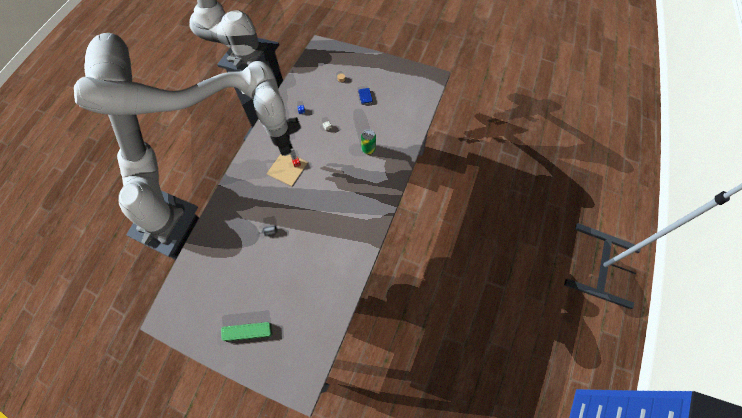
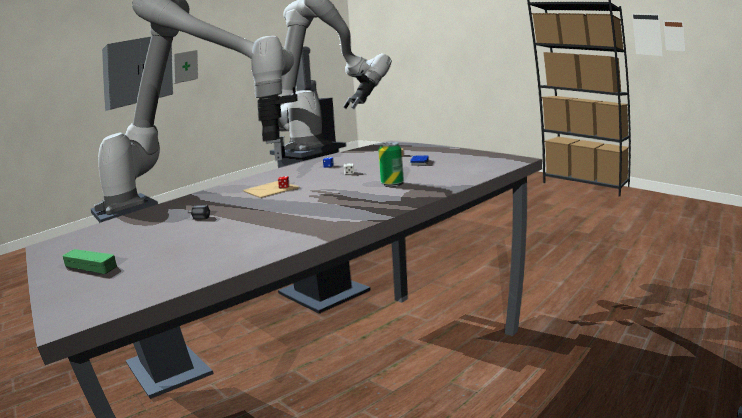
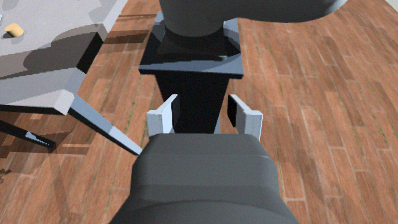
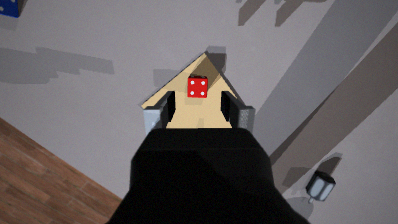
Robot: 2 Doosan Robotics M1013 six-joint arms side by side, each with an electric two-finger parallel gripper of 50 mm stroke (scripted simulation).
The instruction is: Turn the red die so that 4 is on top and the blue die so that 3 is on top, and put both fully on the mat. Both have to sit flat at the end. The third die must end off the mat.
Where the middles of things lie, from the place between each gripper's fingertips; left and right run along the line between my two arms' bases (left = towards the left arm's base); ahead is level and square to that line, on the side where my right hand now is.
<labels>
I see the tan mat (image 1: 283, 169) 30 mm behind my right hand (image 2: 280, 158), 30 mm to the right of it and 110 mm below it.
The tan mat is 49 cm ahead of my left hand, 98 cm to the right of it and 16 cm below it.
</labels>
